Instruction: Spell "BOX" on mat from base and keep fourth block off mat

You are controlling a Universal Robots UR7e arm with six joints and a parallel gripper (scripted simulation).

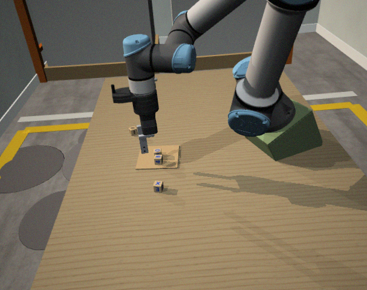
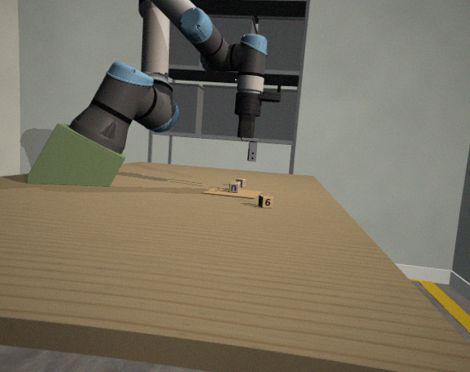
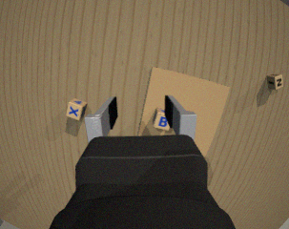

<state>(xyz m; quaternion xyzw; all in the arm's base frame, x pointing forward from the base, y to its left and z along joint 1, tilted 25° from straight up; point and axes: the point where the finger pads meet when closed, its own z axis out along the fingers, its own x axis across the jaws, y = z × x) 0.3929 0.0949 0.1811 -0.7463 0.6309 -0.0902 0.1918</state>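
Right now the X block is 50 mm behind my hand, 100 mm to the left of it and 100 mm below it. From my hand the other things lie so: B block 40 mm behind, 40 mm to the right, 90 mm below; then O block 30 mm behind, 80 mm to the right, 90 mm below; then mat 30 mm behind, 80 mm to the right, 110 mm below.
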